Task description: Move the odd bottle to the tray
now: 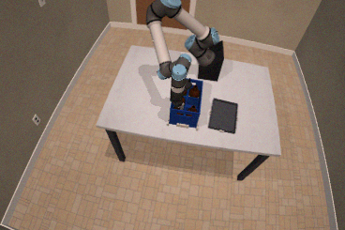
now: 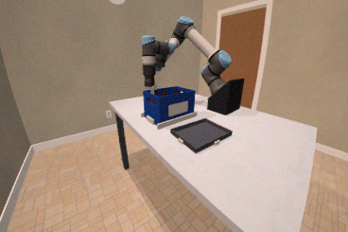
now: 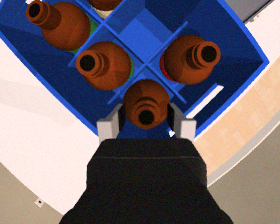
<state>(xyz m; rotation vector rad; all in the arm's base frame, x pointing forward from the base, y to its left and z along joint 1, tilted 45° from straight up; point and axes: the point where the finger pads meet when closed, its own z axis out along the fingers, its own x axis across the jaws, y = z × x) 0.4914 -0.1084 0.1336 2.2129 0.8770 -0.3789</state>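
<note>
The bottle is 70 mm below my hand. The rest, counted from my hand: dark tray (70 mm behind, 320 mm to the left, 150 mm below); blue crate (90 mm behind, 50 mm to the left, 80 mm below).
</note>
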